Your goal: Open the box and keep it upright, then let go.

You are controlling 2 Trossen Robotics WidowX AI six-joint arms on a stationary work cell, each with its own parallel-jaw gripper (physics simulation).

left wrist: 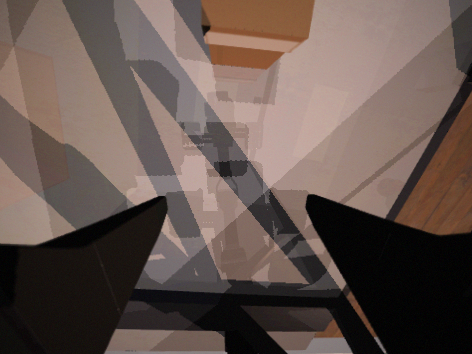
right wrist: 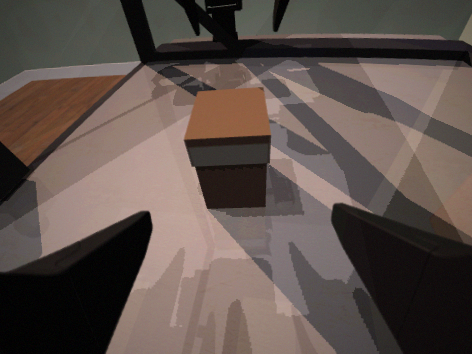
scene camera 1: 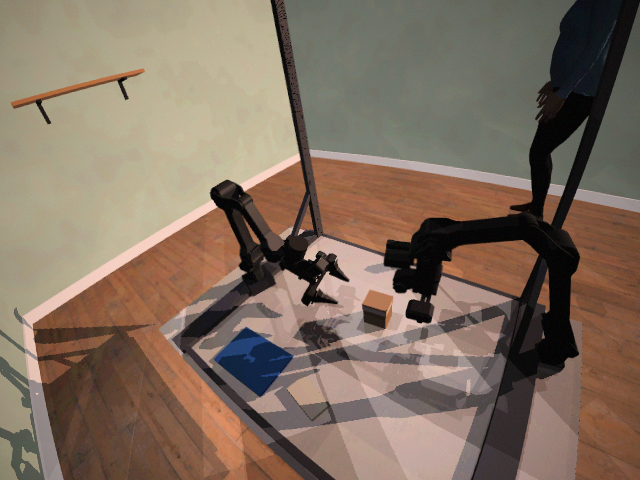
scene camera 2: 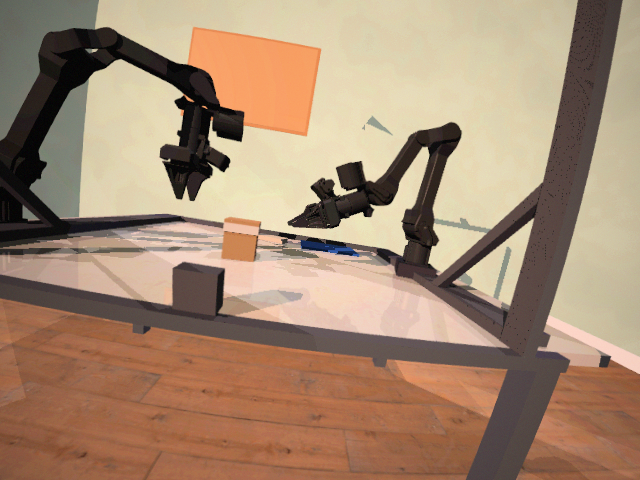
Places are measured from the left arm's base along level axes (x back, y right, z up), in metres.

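Pixels of known places: left gripper, fingertip midpoint: (left wrist: 238,201) (right wrist: 236,32) (scene camera 2: 186,200); right gripper, fingertip midpoint: (right wrist: 242,216) (scene camera 1: 343,291) (scene camera 2: 289,224); left arm's base, link origin: (left wrist: 241,339) (scene camera 1: 550,355); right arm's base, link origin: (scene camera 1: 257,276) (scene camera 2: 415,263).
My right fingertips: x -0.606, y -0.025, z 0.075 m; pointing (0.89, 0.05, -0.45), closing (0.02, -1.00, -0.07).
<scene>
Ahead of a thing's pixels: the offset from my right fingertips to its middle. "spot": to the spot under its first point.
A small orange-brown box @(dx +0.108, dy +0.008, dz -0.019 m) (scene camera 1: 377,308) (scene camera 2: 239,245) (left wrist: 260,22) (right wrist: 231,117) with a pale band under its top stands upright on the table. Its lid is shut. My left gripper (scene camera 2: 186,198) (left wrist: 238,201) is open and empty. It points down, above the table and to the left of the box in scene camera 2; in scene camera 1 it is to the right of the box. My right gripper (scene camera 1: 342,291) (right wrist: 242,216) is open and empty, on the opposite side of the box, raised above the table and apart from it. In the left wrist view the box is cut off by the top edge.
A blue square @(spot: dx -0.174, dy -0.287, dz -0.086 m) (scene camera 1: 253,361) (scene camera 2: 328,248) and a pale tan tile @(dx +0.030, dy -0.308, dz -0.087 m) (scene camera 1: 308,397) lie on the table. A dark block @(dx +0.124, dy +0.301, dz -0.063 m) (scene camera 2: 196,289) stands at the table's near edge in scene camera 2. Dark frame posts (scene camera 1: 297,103) (scene camera 2: 581,129) rise from table corners. A person (scene camera 1: 573,67) stands beyond the table.
</scene>
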